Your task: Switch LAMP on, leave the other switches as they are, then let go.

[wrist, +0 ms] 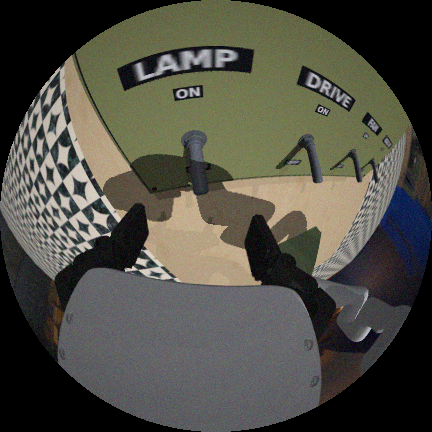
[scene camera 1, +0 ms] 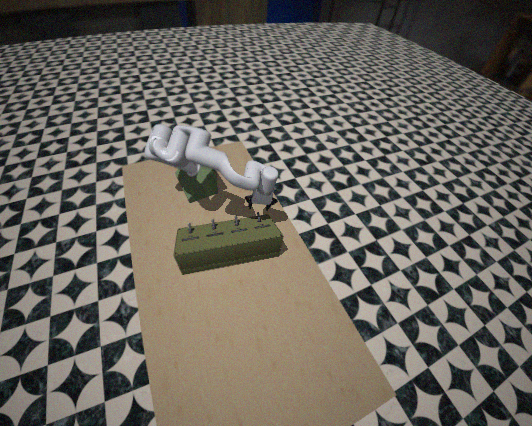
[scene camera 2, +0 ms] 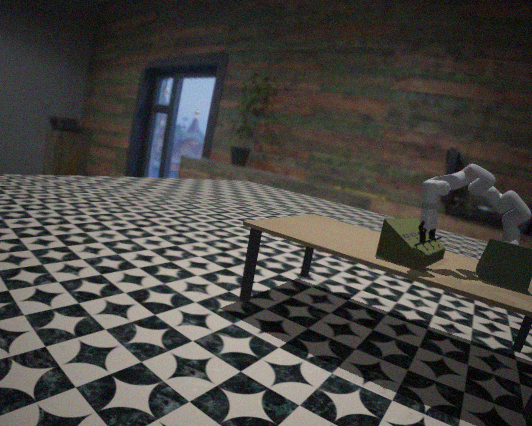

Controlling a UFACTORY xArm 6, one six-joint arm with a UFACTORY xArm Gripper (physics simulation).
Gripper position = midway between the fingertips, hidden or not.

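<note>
Lamp lever (wrist: 197,170), visible. My gripper (wrist: 196,223), visible too.
</note>
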